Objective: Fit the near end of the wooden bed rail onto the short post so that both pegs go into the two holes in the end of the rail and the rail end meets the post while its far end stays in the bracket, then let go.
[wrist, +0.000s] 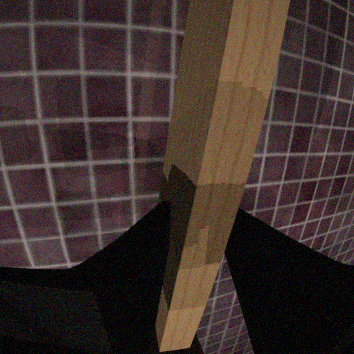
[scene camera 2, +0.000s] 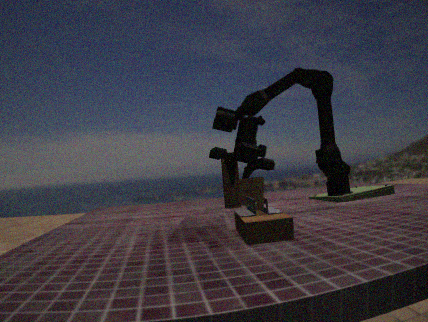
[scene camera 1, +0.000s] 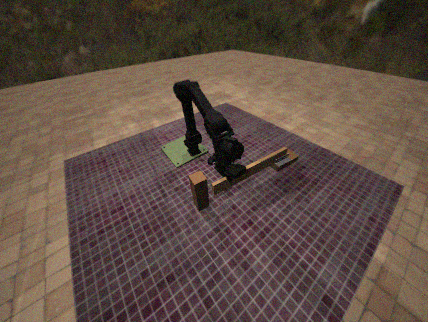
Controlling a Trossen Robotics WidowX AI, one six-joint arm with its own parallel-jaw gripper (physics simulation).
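Where they show: gripper, fingertip midpoint: (wrist: 194, 209) (scene camera 1: 228, 180); arm's base, link origin: (scene camera 2: 340, 194) (scene camera 1: 194, 151).
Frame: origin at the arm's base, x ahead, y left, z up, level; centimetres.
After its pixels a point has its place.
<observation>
The wooden bed rail (scene camera 1: 265, 161) {x 33.6, y 22.7, z 7.1 cm} (scene camera 2: 252, 187) {x 33.7, y 36.1, z 6.8 cm} (wrist: 240, 115) {x 32.6, y 6.4, z 7.7 cm} runs from the bracket toward the short post, its near end a small gap from the post in scene view 1. The short post (scene camera 1: 199, 191) (scene camera 2: 230, 186) stands upright on the mat. The bracket (scene camera 1: 286, 160) (scene camera 2: 265, 228) is a wooden block with metal parts on top; the rail's far end sits at it, apparently between its metal sides. My gripper (scene camera 1: 235, 175) (wrist: 194, 209) {x 32.9, y 1.8, z 5.2 cm} is shut on the rail near its near end, one finger on each side. The pegs and the holes do not show.
The arm stands on a green base plate (scene camera 1: 173, 151) {x -6.6, y -10.6, z 0.0 cm} (scene camera 2: 372, 191) {x -8.5, y 6.2, z 0.2 cm}, behind the post in scene view 1 and at the right in scene view 2. A purple tiled mat (scene camera 1: 150, 250) {x 40.2, y -36.5, z -1.6 cm} (scene camera 2: 125, 270) {x 53.8, y 55.7, z -1.6 cm} (wrist: 60, 100) {x 25.4, y 6.0, z -1.6 cm} lies under everything, with paving (scene camera 1: 35, 210) around it.
</observation>
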